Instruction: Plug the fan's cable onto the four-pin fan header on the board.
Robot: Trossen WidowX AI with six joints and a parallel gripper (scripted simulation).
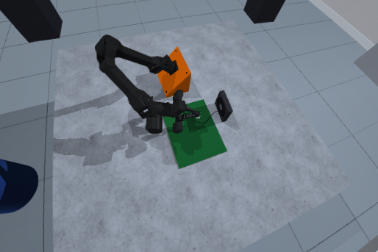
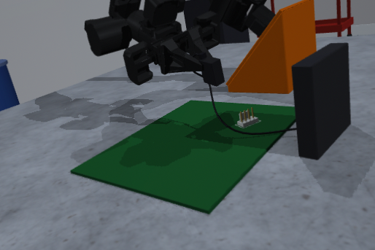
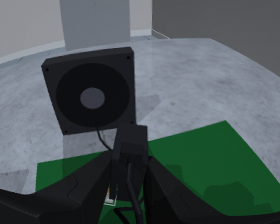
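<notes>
Right now my gripper tip is 4 cm short of the green board, 1 cm to the left of it and 12 cm above it. Also, from my gripper tip: black fan (2 cm behind, 16 cm to the left, 5 cm below); then white four-pin fan header (3 cm behind, 4 cm to the left, 11 cm below); then black fan plug (1 cm below).
</notes>
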